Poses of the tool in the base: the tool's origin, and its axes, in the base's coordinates. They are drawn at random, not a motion.
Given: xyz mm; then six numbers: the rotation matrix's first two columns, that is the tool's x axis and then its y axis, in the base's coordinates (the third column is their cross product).
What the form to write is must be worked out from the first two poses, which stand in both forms.
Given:
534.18 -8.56 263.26 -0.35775 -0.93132 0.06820 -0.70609 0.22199 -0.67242
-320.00 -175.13 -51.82 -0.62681 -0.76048 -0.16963 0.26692 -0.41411 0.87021
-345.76 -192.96 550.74 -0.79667 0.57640 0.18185 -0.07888 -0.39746 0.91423
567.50 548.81 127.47 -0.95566 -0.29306 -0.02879 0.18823 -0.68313 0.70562
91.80 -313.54 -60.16 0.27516 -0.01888 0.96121 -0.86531 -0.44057 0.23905
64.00 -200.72 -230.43 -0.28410 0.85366 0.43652 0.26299 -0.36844 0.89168
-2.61 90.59 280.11 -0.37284 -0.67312 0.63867 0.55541 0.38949 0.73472
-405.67 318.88 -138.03 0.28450 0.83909 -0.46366 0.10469 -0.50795 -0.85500
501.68 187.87 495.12 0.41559 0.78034 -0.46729 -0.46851 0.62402 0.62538
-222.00 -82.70 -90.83 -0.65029 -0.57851 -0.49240 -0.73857 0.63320 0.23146
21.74 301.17 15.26 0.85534 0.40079 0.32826 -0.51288 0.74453 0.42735
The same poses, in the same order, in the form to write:
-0.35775 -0.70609 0.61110 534.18; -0.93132 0.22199 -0.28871 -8.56; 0.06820 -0.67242 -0.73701 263.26; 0 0 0 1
-0.62681 0.26692 -0.73202 -320.00; -0.76048 -0.41411 0.50018 -175.13; -0.16963 0.87021 0.46256 -51.82; 0 0 0 1
-0.79667 -0.07888 0.59924 -345.76; 0.57640 -0.39746 0.71400 -192.96; 0.18185 0.91423 0.36211 550.74; 0 0 0 1
-0.95566 0.18823 -0.22646 567.50; -0.29306 -0.68313 0.66891 548.81; -0.02879 0.70562 0.70800 127.47; 0 0 0 1
0.27516 -0.86531 0.41897 91.80; -0.01888 -0.44057 -0.89752 -313.54; 0.96121 0.23905 -0.13756 -60.16; 0 0 0 1
-0.28410 0.26299 0.92202 64.00; 0.85366 -0.36844 0.36813 -200.72; 0.43652 0.89168 -0.11983 -230.43; 0 0 0 1
-0.37284 0.55541 -0.74331 -2.61; -0.67312 0.38949 0.62866 90.59; 0.63867 0.73472 0.22864 280.11; 0 0 0 1
0.28450 0.10469 -0.95294 -405.67; 0.83909 -0.50795 0.19471 318.88; -0.46366 -0.85500 -0.23236 -138.03; 0 0 0 1
0.41559 -0.46851 0.77961 501.68; 0.78034 0.62402 -0.04097 187.87; -0.46729 0.62538 0.62493 495.12; 0 0 0 1
-0.65029 -0.73857 0.17789 -222.00; -0.57851 0.63320 0.51419 -82.70; -0.49240 0.23146 -0.83903 -90.83; 0 0 0 1
0.85534 -0.51288 -0.07312 21.74; 0.40079 0.74453 -0.53389 301.17; 0.32826 0.42735 0.84238 15.26; 0 0 0 1

